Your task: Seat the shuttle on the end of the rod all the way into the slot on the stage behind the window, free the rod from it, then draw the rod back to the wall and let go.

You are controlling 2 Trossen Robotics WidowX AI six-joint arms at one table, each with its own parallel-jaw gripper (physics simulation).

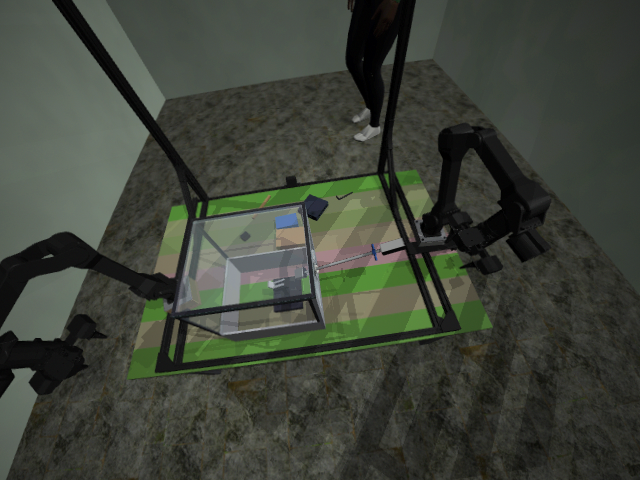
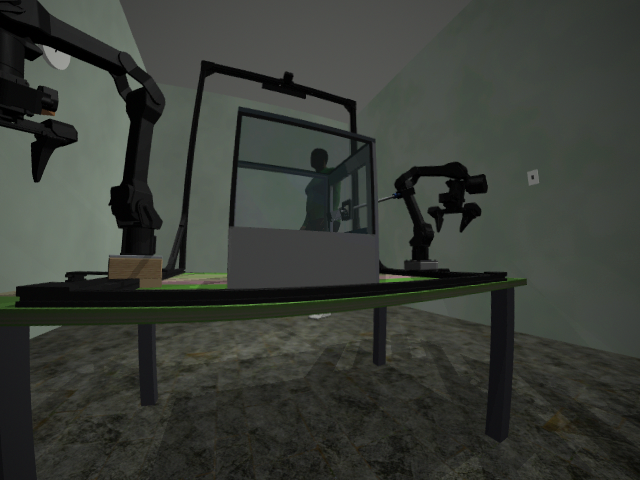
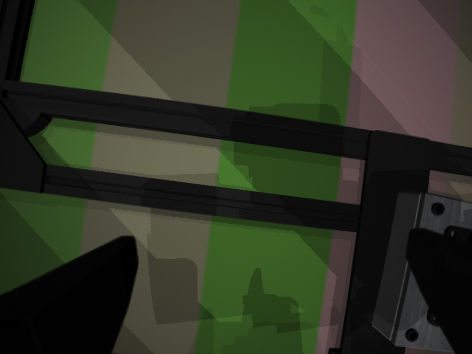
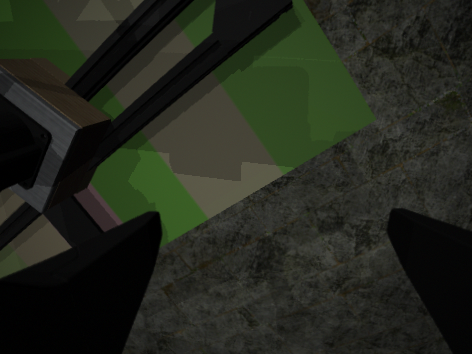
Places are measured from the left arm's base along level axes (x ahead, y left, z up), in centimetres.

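Pixels of known places: left gripper, fingertip midpoint: [image 1: 452,255] [image 2: 448,232] [image 3: 273,247]; right gripper, fingertip midpoint: [image 1: 97,351] [image 4: 274,222]; left arm's base at its link origin: [image 1: 430,229] [image 2: 420,260]; right arm's base at its link origin: [image 2: 137,255] [image 4: 13,141].
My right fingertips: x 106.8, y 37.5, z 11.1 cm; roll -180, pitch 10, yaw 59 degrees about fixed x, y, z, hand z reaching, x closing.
For each thing: its top centre in the pictures, then the offset to it from my right fingertips. "spot": a spot on its surface instead.
- blue collar at a spot on its surface: [image 1: 374,252] [image 2: 395,193] spot: dx -79.9, dy -19.1, dz +9.8 cm
- pale handle at its top centre: [image 1: 394,242] [image 2: 405,186] dx -84.5, dy -19.7, dz +13.0 cm
- shuttle at its top centre: [image 2: 334,209] [image 1: 300,271] dx -59.1, dy -18.6, dz +2.9 cm
- box at a spot on its surface: [image 2: 302,258] [image 1: 268,332] spot: dx -46.8, dy -4.5, dz -10.4 cm
- blue block at its top centre: [image 1: 286,220] dx -50.8, dy -49.6, dz -13.1 cm
- tan block at its top centre: [image 1: 291,236] dx -53.4, dy -40.2, dz -11.1 cm
- dark block at its top centre: [image 1: 312,205] dx -62.3, dy -57.5, dz -14.4 cm
- hex key at its top centre: [image 1: 344,194] dx -76.9, dy -64.3, dz -16.5 cm
The rod [image 1: 343,261] [image 2: 387,198] runs through the side wall of the clear-windowed box, with a blue collar [image 1: 374,252] [image 2: 397,195] and a pale handle [image 1: 391,245] outside. A small grey block, seemingly the shuttle [image 1: 300,272], is at its inner end, just inside the wall. The dark stage [image 1: 287,304] stands inside, with a white forked piece [image 1: 276,283] above it. Whether the shuttle touches the slot cannot be told. My left gripper [image 2: 450,230] [image 3: 273,247] is open and empty, well away from the handle. My right gripper [image 1: 95,352] [image 4: 274,222] is open and empty, beyond the table's left edge.
The box [image 1: 273,333] [image 2: 302,258] has grey lower walls and dark edges. A blue block [image 1: 286,221] and a tan block [image 1: 290,237] show through it. A dark block [image 1: 315,207] and a hex key [image 1: 344,195] lie behind. A black frame [image 1: 310,352] surrounds the table top.
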